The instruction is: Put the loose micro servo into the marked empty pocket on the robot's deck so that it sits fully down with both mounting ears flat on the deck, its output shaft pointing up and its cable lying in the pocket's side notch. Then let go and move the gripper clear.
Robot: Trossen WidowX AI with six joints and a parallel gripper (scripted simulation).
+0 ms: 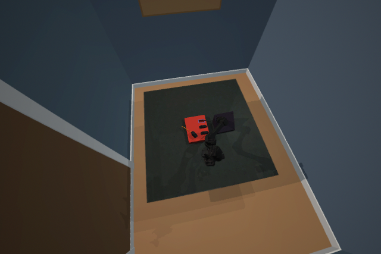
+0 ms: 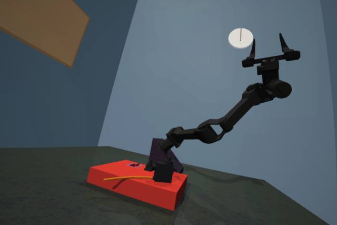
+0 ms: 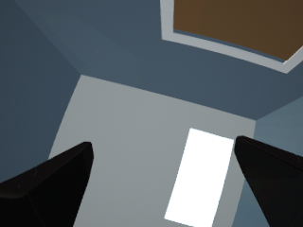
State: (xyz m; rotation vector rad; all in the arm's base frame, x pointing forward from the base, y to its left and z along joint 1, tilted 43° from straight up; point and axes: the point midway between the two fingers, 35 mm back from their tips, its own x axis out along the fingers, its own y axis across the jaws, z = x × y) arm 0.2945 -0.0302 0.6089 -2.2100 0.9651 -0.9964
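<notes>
The deck is 3 cm behind my gripper tip, 39 cm to the right of it and 58 cm below it.
</notes>
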